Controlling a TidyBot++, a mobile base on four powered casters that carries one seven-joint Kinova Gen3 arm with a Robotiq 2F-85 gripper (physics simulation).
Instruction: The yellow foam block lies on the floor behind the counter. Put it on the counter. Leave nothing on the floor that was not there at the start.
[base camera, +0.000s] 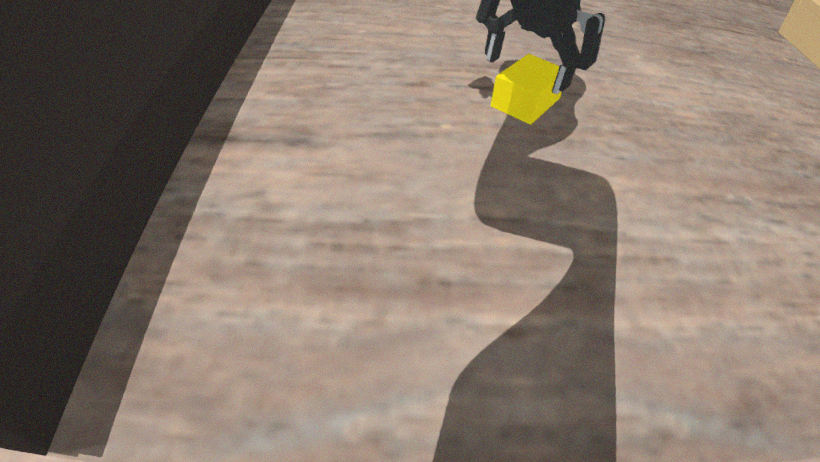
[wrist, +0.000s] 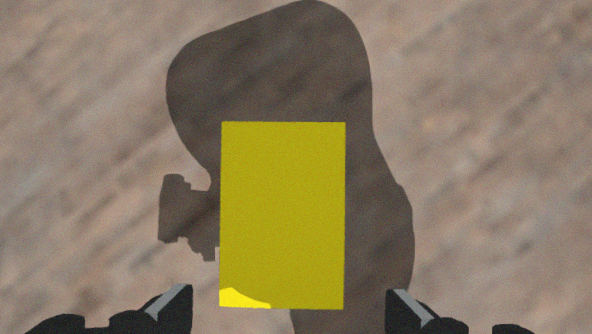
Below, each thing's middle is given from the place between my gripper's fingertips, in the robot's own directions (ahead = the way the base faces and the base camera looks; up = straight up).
Labels:
Right now the yellow foam block (base camera: 524, 90) is 3 cm ahead of my hand, 2 cm to the right of it and 4 cm below it.

